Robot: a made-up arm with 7 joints. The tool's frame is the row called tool. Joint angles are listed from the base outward. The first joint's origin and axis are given. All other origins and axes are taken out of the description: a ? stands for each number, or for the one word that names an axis. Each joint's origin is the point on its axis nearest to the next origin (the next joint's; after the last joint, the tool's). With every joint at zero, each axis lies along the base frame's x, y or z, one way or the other. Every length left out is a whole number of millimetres.
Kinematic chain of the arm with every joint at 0, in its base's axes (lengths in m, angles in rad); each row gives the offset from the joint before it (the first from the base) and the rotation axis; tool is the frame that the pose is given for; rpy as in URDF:
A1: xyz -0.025 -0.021 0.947 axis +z
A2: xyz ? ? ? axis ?
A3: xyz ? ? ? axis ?
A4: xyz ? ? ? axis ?
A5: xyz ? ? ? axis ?
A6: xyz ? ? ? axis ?
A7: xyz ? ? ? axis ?
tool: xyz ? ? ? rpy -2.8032 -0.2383 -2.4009
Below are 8 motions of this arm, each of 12 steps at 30 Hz.
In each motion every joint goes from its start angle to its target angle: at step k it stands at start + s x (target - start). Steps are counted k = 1, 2, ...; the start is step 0. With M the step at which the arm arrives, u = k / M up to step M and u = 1 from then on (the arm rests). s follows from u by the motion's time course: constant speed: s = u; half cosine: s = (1 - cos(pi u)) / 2; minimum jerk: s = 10 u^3 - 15 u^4 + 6 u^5.
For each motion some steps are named. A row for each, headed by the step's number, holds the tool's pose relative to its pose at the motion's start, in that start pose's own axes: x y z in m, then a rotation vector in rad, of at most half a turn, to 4 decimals.
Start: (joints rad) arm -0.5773 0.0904 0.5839 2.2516 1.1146 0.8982 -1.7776
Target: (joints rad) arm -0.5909 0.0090 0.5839 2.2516 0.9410 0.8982 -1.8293
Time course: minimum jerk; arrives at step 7
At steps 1, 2, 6, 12:
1: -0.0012 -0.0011 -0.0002 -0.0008 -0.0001 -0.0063
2: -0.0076 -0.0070 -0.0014 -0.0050 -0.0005 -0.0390
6: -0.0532 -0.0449 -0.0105 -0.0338 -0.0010 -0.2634
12: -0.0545 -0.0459 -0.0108 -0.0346 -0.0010 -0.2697

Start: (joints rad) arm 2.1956 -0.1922 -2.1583 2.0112 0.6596 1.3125 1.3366
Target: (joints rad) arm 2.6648 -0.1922 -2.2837 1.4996 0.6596 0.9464 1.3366
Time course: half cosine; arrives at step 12
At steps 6, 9, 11, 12:
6: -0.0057 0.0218 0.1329 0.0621 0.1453 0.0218
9: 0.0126 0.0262 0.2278 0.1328 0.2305 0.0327
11: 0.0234 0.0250 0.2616 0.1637 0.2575 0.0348
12: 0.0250 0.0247 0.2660 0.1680 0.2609 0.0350

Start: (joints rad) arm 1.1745 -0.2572 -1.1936 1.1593 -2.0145 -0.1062 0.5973
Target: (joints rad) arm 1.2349 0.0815 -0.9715 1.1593 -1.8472 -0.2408 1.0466
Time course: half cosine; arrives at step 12
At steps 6, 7, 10, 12:
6: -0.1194 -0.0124 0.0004 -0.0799 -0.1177 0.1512
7: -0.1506 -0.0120 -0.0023 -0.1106 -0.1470 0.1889
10: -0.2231 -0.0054 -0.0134 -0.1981 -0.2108 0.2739
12: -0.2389 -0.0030 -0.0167 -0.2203 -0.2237 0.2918

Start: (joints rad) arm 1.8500 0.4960 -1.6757 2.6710 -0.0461 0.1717 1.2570
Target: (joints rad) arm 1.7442 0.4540 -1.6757 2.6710 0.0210 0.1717 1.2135
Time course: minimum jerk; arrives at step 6
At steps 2, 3, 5, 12:
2: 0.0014 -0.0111 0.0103 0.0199 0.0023 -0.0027
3: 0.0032 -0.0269 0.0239 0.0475 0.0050 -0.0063
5: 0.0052 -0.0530 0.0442 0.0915 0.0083 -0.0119
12: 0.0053 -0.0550 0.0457 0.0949 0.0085 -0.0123

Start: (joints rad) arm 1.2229 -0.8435 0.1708 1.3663 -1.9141 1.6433 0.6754
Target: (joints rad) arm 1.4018 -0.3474 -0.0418 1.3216 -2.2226 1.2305 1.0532
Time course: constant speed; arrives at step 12
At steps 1, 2, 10, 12:
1: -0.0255 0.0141 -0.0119 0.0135 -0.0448 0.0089
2: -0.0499 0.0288 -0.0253 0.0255 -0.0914 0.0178
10: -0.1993 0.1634 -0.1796 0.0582 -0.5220 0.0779
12: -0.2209 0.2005 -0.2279 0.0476 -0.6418 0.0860

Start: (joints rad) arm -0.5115 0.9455 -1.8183 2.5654 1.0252 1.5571 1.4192
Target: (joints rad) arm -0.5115 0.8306 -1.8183 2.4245 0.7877 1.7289 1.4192
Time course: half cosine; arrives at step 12
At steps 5, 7, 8, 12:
5: -0.0263 -0.0421 0.0023 0.0736 0.0446 0.0820
7: -0.0425 -0.0728 0.0049 0.1243 0.0816 0.1387
8: -0.0493 -0.0874 0.0064 0.1477 0.1004 0.1649
12: -0.0621 -0.1181 0.0099 0.1957 0.1424 0.2186

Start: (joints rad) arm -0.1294 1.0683 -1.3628 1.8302 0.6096 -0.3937 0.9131
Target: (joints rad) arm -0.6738 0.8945 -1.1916 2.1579 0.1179 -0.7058 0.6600
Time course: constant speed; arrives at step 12
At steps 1, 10, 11, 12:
1: -0.0046 -0.0108 0.0159 0.0129 -0.0408 -0.0336
10: -0.0463 -0.1417 0.1248 0.1563 -0.4317 -0.3596
11: -0.0506 -0.1591 0.1325 0.1753 -0.4769 -0.4002
12: -0.0547 -0.1769 0.1393 0.1949 -0.5224 -0.4420

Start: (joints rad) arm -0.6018 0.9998 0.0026 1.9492 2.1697 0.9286 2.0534
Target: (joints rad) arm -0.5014 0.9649 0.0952 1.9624 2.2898 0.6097 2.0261
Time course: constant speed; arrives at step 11
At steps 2, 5, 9, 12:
2: -0.0077 -0.0070 0.0091 -0.0314 0.0020 0.0066
5: -0.0201 -0.0187 0.0221 -0.0787 0.0024 0.0196
9: -0.0378 -0.0367 0.0380 -0.1419 -0.0023 0.0425
12: -0.0472 -0.0467 0.0454 -0.1734 -0.0072 0.0562

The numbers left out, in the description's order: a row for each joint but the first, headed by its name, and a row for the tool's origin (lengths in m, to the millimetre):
A2: xyz -0.027 0.012 0, axis +y
A3: xyz 0.023 0 0.469, axis +z
A4: xyz 0.061 0 0, axis -y
A5: xyz 0.039 0 -0.283, axis -z
A6: xyz 0.015 0.022 0, axis +y
A7: xyz 0.129 0 -0.133, axis -z
tool: xyz -0.013 -0.022 0

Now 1 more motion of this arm.
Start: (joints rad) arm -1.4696 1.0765 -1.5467 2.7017 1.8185 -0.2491 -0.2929
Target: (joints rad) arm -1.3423 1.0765 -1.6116 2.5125 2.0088 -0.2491 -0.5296
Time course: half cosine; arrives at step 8
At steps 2, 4, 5, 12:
2: 0.0021 -0.0024 -0.0016 0.0134 0.0101 -0.0122
4: 0.0073 -0.0088 -0.0065 0.0452 0.0347 -0.0413
5: 0.0102 -0.0126 -0.0098 0.0620 0.0483 -0.0569
12: 0.0151 -0.0194 -0.0159 0.0885 0.0707 -0.0817

